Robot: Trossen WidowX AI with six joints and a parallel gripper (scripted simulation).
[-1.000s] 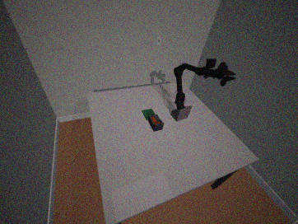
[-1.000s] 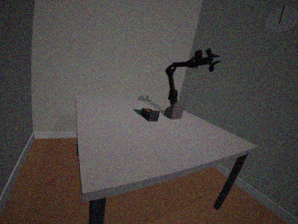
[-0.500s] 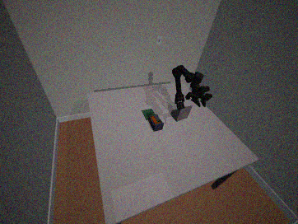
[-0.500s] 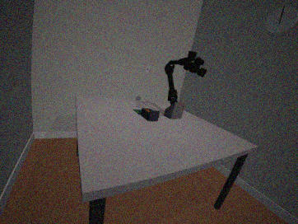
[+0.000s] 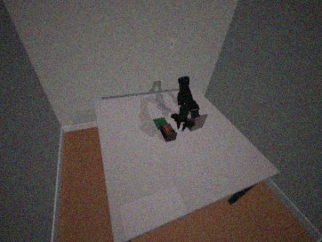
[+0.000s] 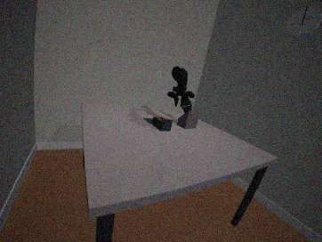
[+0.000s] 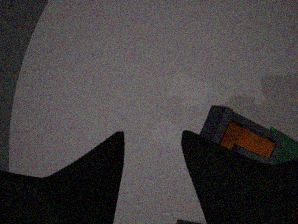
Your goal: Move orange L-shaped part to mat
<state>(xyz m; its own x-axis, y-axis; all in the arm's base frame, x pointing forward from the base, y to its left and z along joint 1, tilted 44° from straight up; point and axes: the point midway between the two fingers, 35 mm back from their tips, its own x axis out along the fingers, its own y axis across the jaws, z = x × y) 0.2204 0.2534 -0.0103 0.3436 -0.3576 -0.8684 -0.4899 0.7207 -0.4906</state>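
Right now my gripper tip is 16 cm above the orange L-shaped part, 14 cm to the left of it and 2 cm short of it. From my gripper tip the other things lie so: green mat: 31 cm to the right, 23 cm below, 4 cm ahead.
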